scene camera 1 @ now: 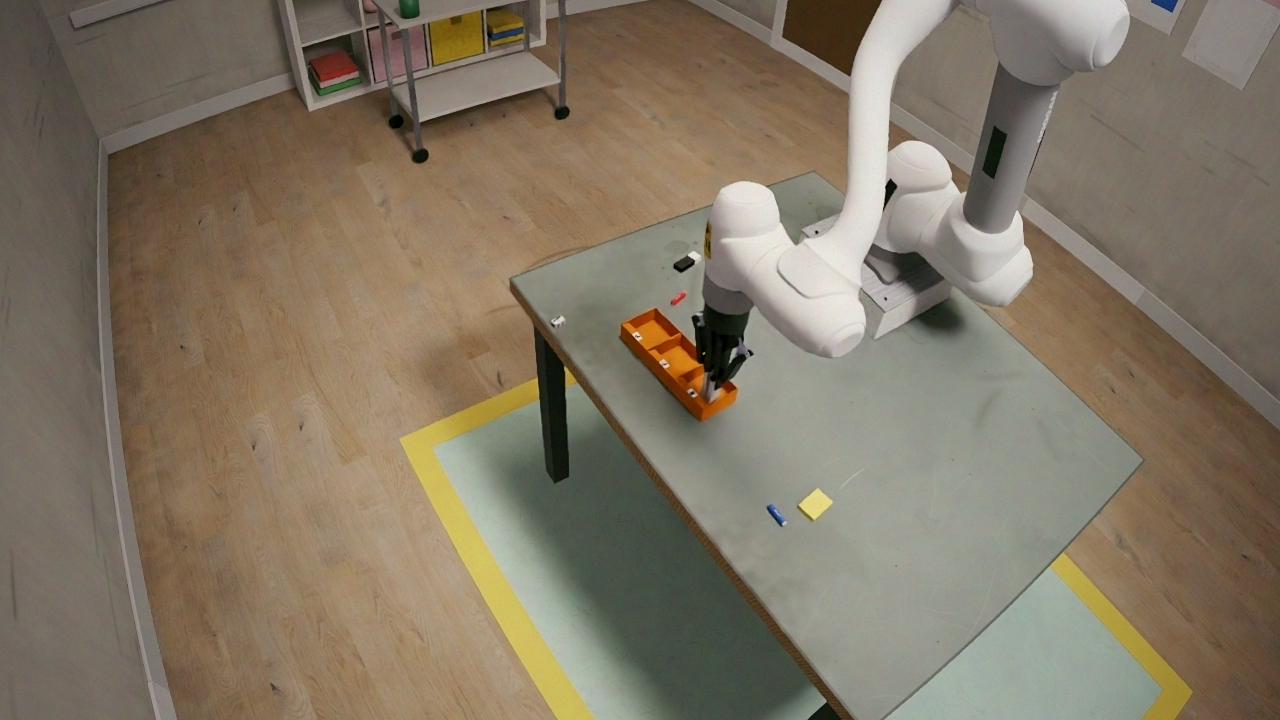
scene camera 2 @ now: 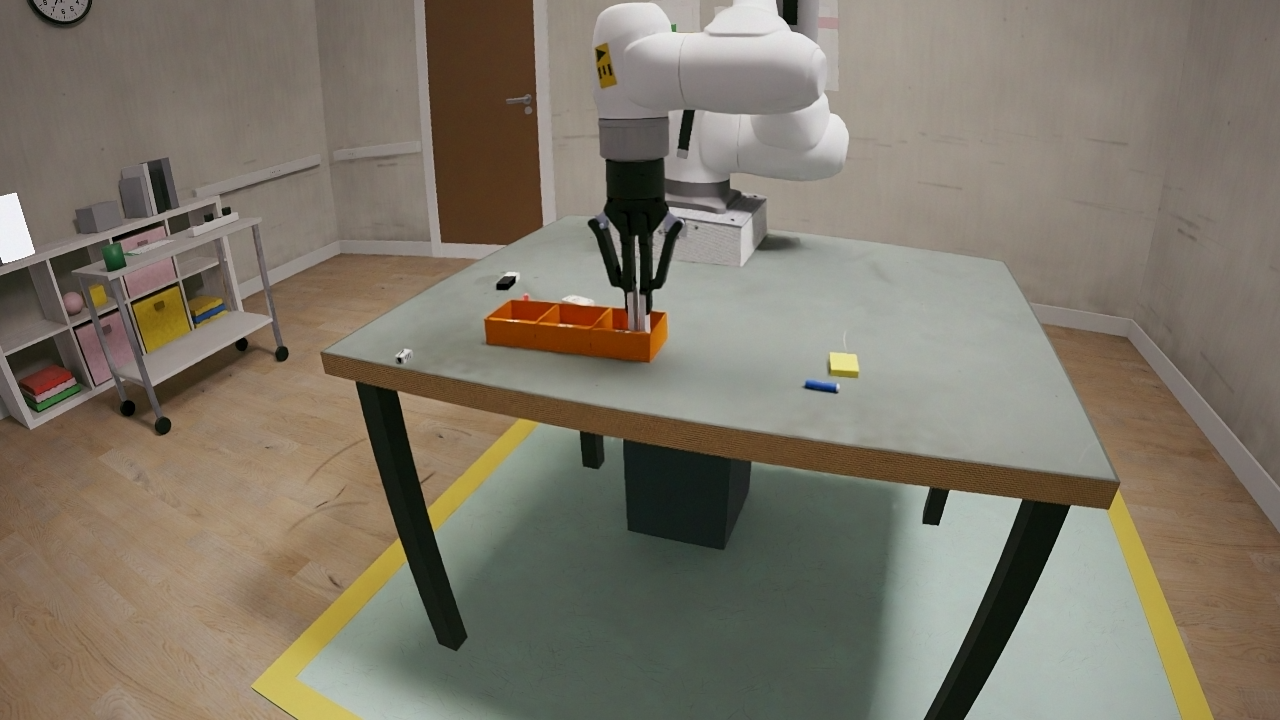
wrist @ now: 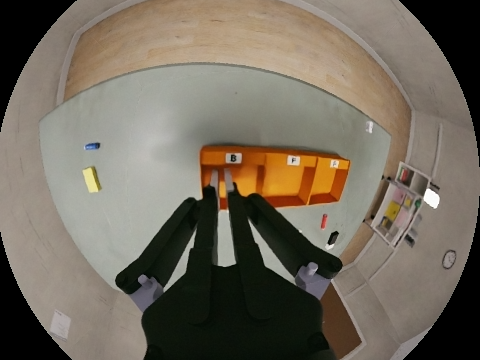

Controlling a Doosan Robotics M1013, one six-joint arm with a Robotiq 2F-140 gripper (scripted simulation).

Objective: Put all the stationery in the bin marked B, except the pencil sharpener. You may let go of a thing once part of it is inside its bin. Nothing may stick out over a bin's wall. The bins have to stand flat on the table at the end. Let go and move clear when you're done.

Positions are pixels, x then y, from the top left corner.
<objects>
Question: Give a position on an orange bin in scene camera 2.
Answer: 525,322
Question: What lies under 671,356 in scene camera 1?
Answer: An orange bin.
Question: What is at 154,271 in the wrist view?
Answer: My gripper.
</objects>
